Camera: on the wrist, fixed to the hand. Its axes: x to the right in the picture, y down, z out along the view.
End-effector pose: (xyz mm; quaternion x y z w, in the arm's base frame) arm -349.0 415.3 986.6 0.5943 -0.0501 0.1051 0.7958
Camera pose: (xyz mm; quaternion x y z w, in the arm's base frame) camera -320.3 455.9 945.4 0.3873 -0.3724 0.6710 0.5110
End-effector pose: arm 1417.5 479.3 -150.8 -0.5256 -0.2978 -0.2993 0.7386
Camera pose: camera 1413.4 419.9 -125.8 -0.5593 0.2071 0.2404 0.7658
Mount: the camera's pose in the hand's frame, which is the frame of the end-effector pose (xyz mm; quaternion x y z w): 23.9 -34.0 -49.4 -0.0010 0.0873 0.6822 0.7260
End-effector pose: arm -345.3 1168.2 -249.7 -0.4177 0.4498 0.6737 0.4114
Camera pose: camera -311.6 1134.3 -293.1 0.0556 -0.6467 -0.7337 0.2006
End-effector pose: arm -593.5 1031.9 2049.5 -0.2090 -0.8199 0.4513 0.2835
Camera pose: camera -582.1 1059.7 2106.6 0.7507 0.4284 -0.5020 0.0307
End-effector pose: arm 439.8 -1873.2 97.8 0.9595 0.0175 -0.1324 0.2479
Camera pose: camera 471.6 -1820.4 117.1 0.7198 -0.6201 0.1568 0.2697
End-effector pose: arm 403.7 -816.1 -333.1 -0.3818 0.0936 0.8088 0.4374
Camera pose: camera 448.9 -804.5 -377.7 0.2844 -0.3658 -0.8523 0.2428
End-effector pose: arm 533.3 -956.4 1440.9 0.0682 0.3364 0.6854 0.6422
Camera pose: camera 531.7 -954.5 1376.4 -0.2185 -0.2531 -0.9419 0.0306
